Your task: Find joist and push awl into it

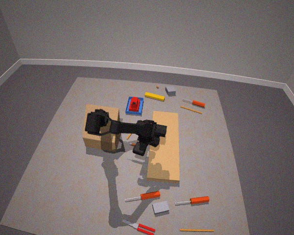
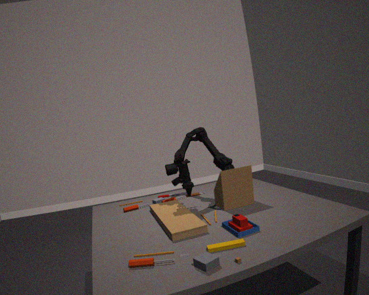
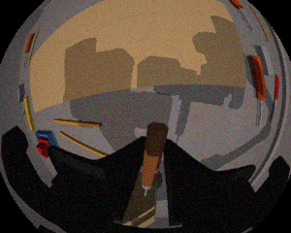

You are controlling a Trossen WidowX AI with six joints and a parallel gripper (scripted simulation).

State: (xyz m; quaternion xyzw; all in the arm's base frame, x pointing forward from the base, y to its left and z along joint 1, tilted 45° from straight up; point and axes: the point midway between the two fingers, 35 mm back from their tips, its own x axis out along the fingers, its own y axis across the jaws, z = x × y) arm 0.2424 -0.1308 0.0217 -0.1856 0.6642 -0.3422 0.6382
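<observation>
My gripper tip is now 5 cm past the awl and 1 cm to the right of it. Also, from my gripper tip: blue tray 43 cm to the left, 10 cm behind, 8 cm below; then red stud finder 41 cm to the left, 10 cm behind, 4 cm below; then yellow bar 56 cm to the left, 8 cm below, 4 cm ahead.
</observation>
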